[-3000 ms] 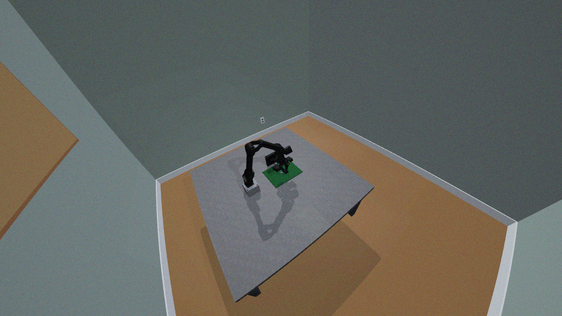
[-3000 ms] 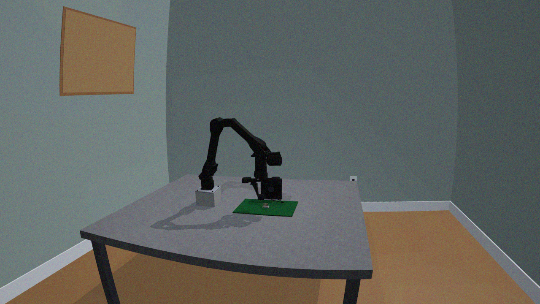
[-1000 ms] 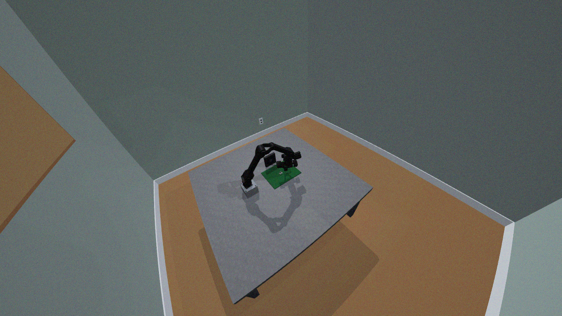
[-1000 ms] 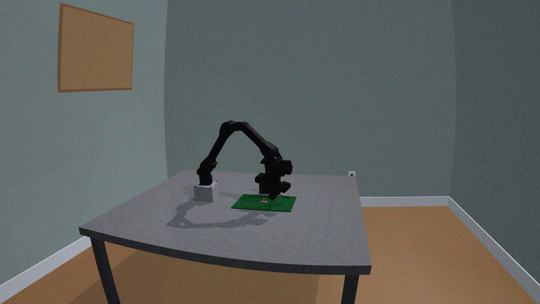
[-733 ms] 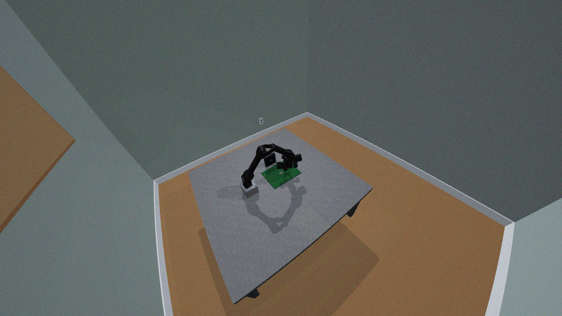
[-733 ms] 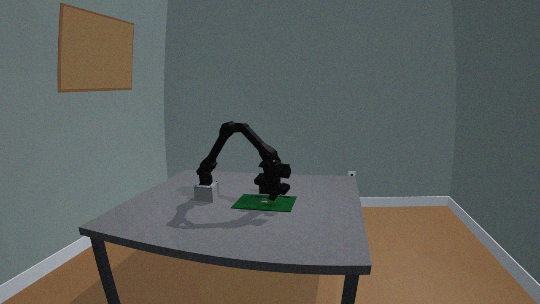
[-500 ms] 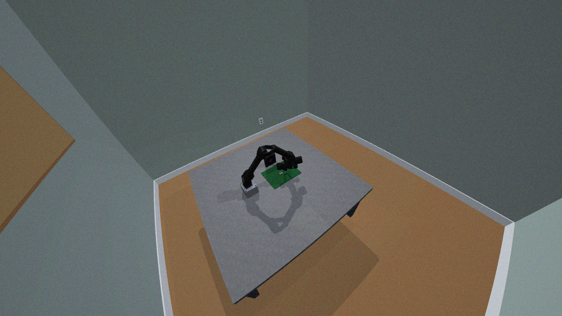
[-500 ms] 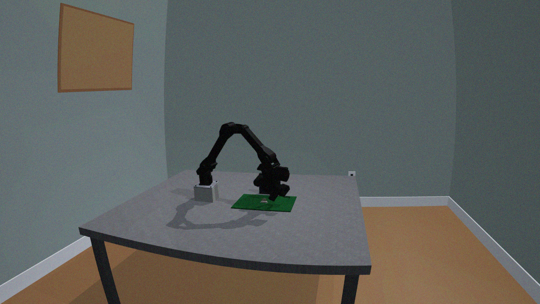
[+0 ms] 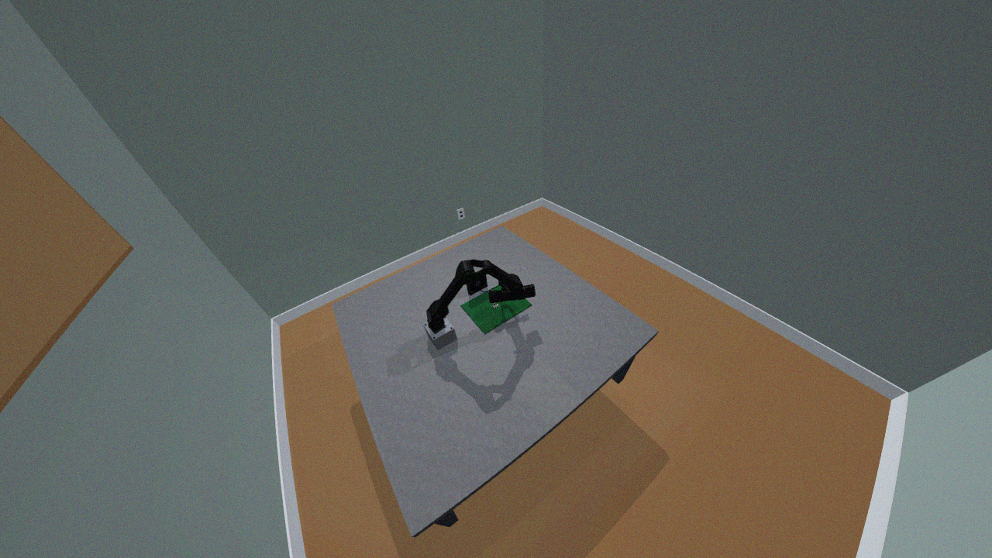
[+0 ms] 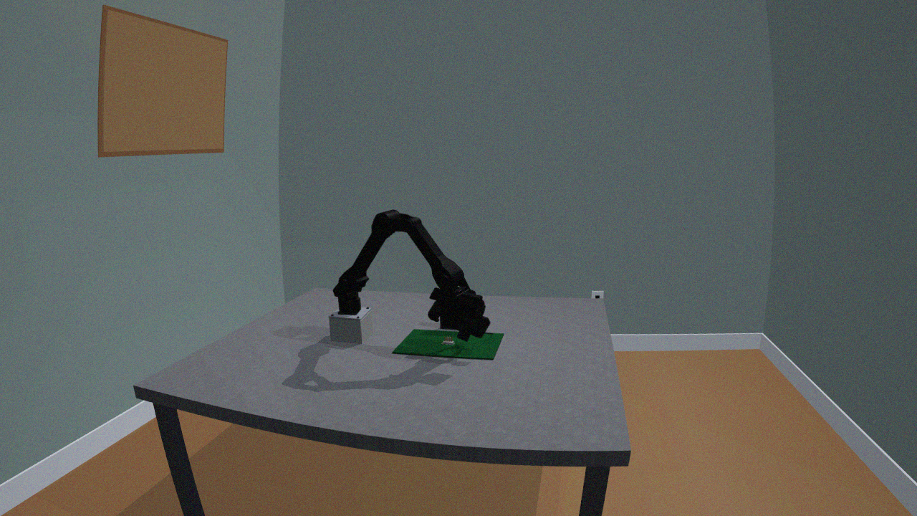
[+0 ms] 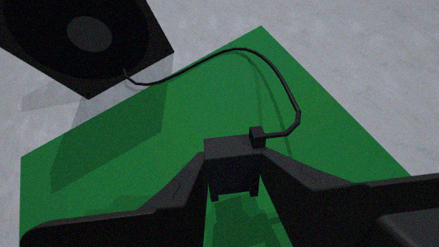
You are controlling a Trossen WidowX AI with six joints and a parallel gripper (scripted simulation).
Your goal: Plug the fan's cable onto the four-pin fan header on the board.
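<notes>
My gripper tip is 60 mm past the white four-pin fan header and 40 mm above it. The rest, counted from my gripper tip: green board 50 mm behind, 10 mm to the left, 60 mm below; then black plug 10 mm to the right, 10 mm below; then fan 40 mm behind, 170 mm to the left, 10 mm above.
</notes>
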